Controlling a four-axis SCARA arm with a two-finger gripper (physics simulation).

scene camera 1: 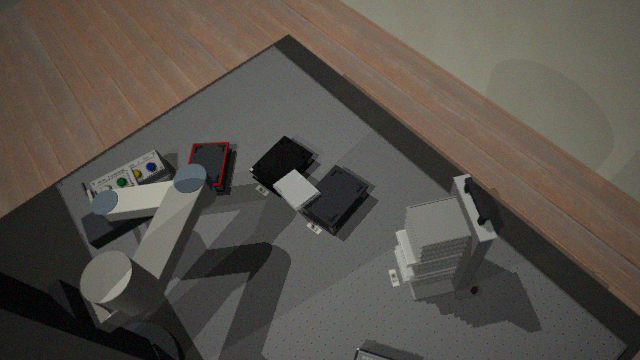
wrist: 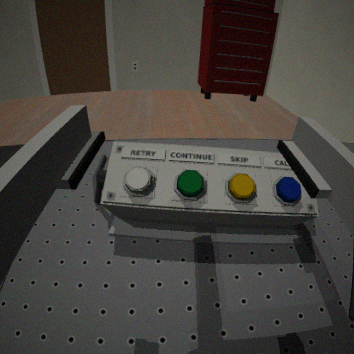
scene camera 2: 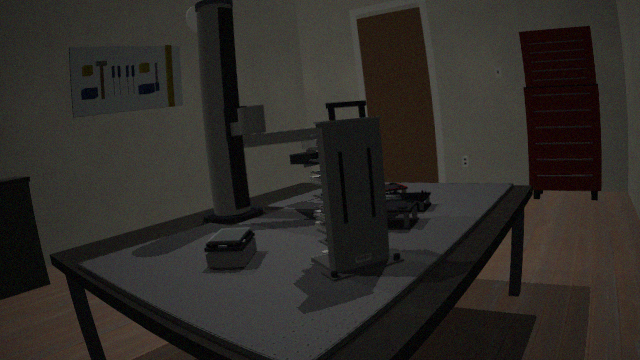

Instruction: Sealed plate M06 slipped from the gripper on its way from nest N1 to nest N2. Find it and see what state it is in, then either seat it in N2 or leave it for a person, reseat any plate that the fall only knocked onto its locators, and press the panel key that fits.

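Places are measured from the arm's base along level axes (x back, y right, z up), in millimetres.
Where they show: gripper, fingertip midpoint: (scene camera 1: pixel 110 180) (wrist: pixel 193 123); arm's base, origin of the base link: (scene camera 2: pixel 233 216).
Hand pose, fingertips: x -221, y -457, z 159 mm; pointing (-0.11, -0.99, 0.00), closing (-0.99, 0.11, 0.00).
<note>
Things, the pixels of their top centre, and the offset from my fingertips. "pt": a spot on its surface instead.
- grey key panel, middle of its top: (wrist: pixel 216 155) (scene camera 1: pixel 123 169) dx -39, dy -67, dz -63 mm
- green CONTINUE key, middle of its top: (wrist: pixel 190 174) dx -11, dy -49, dz -72 mm
- yellow SKIP key, middle of its top: (wrist: pixel 243 177) dx -61, dy -42, dz -72 mm
- blue CALL key, middle of its top: (wrist: pixel 291 181) dx -110, dy -34, dz -72 mm
- white plate, middle of its top: (scene camera 1: pixel 294 186) dx -404, dy +346, dz -66 mm
- black nest, middle of its top: (scene camera 1: pixel 280 159) (scene camera 2: pixel 405 193) dx -432, dy +225, dz -93 mm
- dark grey nest, middle of its top: (scene camera 1: pixel 333 193) (scene camera 2: pixel 388 203) dx -474, dy +433, dz -81 mm
- red-rimmed nest, middle of its top: (scene camera 1: pixel 205 162) (scene camera 2: pixel 383 186) dx -252, dy +63, dz -101 mm
- top handle, surface spot: (scene camera 2: pixel 345 104) pt dx -587, dy +785, dz +216 mm
- small box, surface spot: (scene camera 2: pixel 231 254) pt dx -307, dy +919, dz -109 mm
The grey key panel (scene camera 1: pixel 129 177) (wrist: pixel 215 204) stands at the table's left in scene camera 1. The wrist view shows its white RETRY key (wrist: pixel 139 180), green CONTINUE key (wrist: pixel 190 183), yellow SKIP key (wrist: pixel 242 186) and blue CALL key (wrist: pixel 288 190). My gripper (wrist: pixel 193 123) is open and empty, its fingers framing the panel in the wrist view. A white plate (scene camera 1: pixel 297 189) lies across the facing edges of a black nest (scene camera 1: pixel 281 161) and a dark grey nest (scene camera 1: pixel 338 196). The plate's label and seal, and the nest labels, are unreadable.
A red-rimmed nest (scene camera 1: pixel 210 156) stands between panel and black nest. A tall rack (scene camera 2: pixel 354 200) with a top handle (scene camera 2: pixel 345 104) holds several pale plates (scene camera 1: pixel 437 222). A small box (scene camera 2: pixel 231 254) with a dark-edged top stands apart. The arm's column (scene camera 2: pixel 215 110) rises behind.
</note>
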